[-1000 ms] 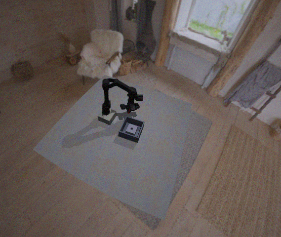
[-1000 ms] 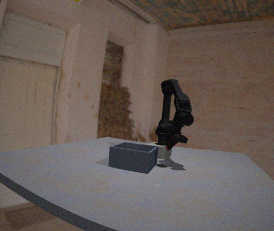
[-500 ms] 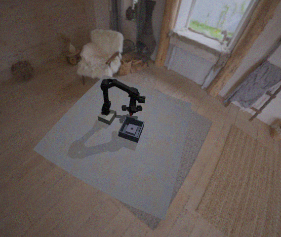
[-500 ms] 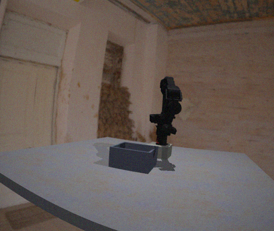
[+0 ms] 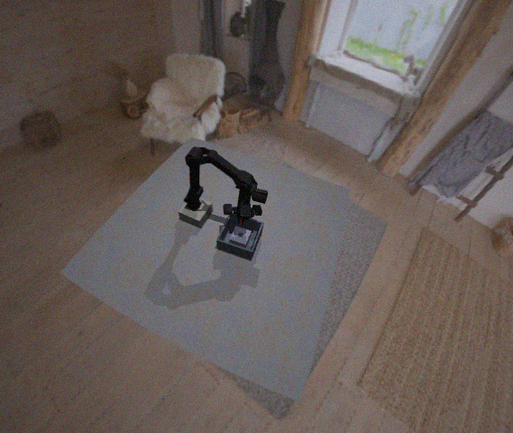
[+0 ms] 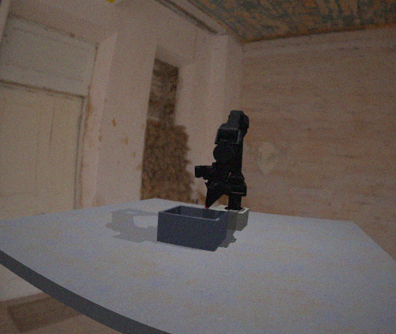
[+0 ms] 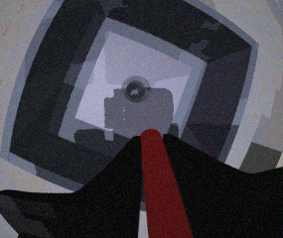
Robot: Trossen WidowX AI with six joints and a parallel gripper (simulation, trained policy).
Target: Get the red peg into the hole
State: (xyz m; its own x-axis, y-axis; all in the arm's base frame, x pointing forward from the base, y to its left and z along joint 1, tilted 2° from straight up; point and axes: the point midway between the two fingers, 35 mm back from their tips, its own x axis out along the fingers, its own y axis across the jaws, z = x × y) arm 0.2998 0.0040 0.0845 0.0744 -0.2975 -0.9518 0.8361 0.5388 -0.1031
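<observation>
The light grey plate lies 70 mm below my gripper tip, 30 mm to the right of it and 20 mm ahead of it. Also, from my gripper tip: red peg: 30 mm above, 10 mm to the left; then box: 90 mm below, 30 mm to the right, 20 mm ahead.
</observation>
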